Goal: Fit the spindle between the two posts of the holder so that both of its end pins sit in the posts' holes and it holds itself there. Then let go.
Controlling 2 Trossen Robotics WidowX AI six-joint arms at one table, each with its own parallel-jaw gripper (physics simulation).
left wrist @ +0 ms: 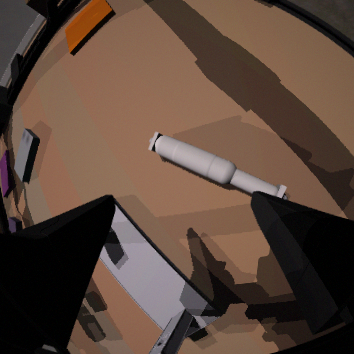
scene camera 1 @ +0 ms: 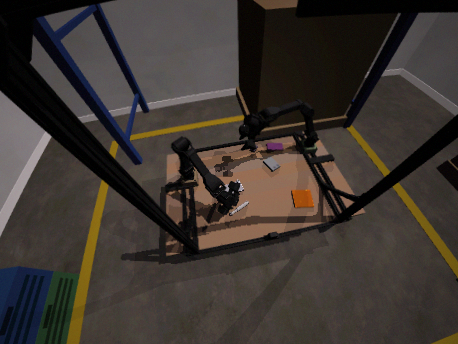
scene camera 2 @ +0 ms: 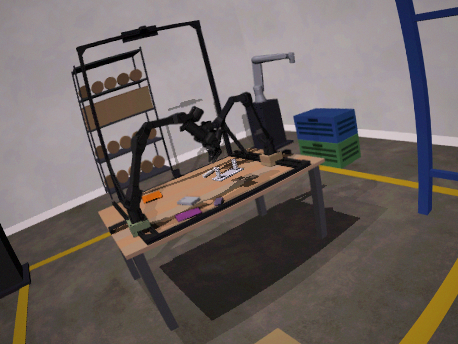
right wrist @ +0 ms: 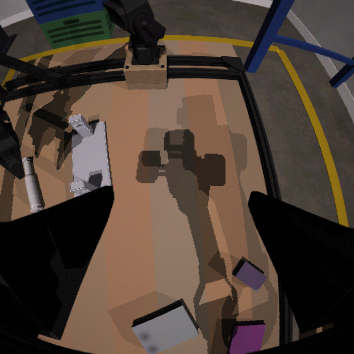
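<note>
The white spindle lies on the table beside the holder, apart from it. The pale holder stands flat with its two posts up and no spindle between them. My left gripper is open and empty above the table near the spindle and holder; in the left wrist view its right fingertip overlaps one end of the spindle, and its left finger hides part of the holder. My right gripper is open and empty, high above the table. In scene camera 2 the two grippers overlap.
An orange block lies on the table, away from the holder. A grey block, a magenta block and a small violet block lie nearer the right arm's side.
</note>
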